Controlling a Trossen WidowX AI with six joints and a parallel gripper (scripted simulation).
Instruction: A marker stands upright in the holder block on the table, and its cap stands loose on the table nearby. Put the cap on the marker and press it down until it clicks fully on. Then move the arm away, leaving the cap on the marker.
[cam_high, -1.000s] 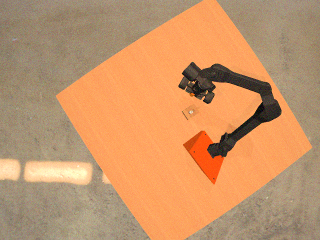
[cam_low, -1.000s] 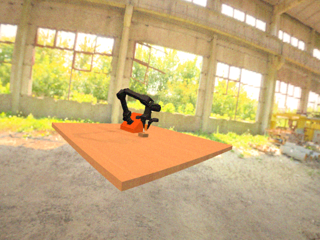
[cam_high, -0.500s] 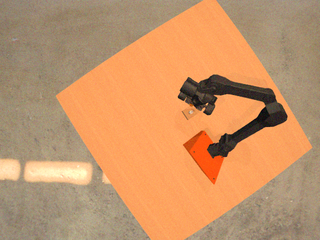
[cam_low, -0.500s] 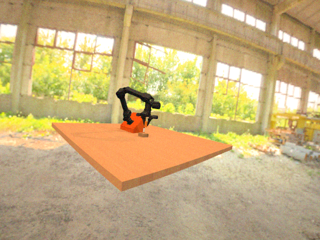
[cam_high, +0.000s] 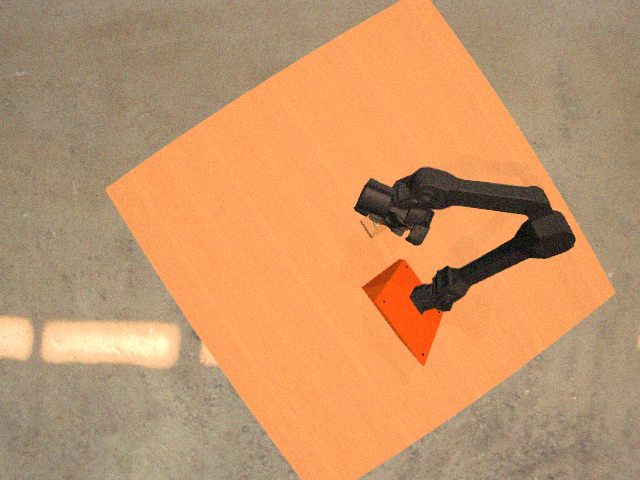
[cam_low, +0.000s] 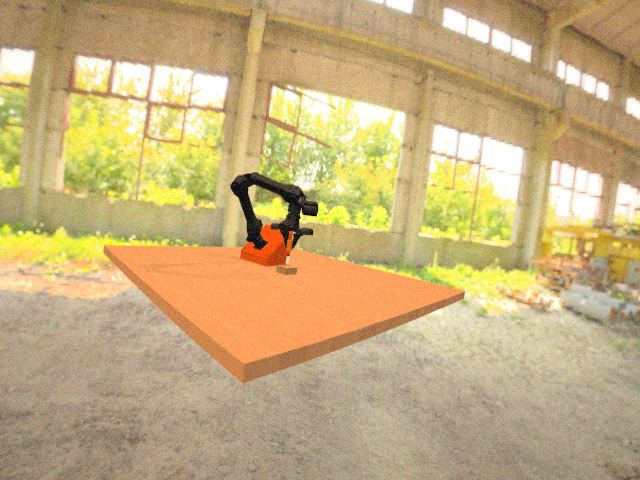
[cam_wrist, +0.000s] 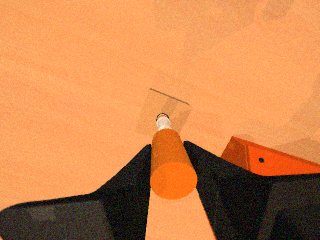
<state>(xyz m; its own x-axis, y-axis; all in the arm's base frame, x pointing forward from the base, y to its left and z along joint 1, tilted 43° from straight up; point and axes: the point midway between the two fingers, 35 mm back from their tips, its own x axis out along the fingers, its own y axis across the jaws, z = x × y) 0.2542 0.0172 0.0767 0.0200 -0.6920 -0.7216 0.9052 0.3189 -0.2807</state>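
The holder block is 100 mm below my gripper tip. The rest, counted from my gripper tip: orange cap 10 mm above.
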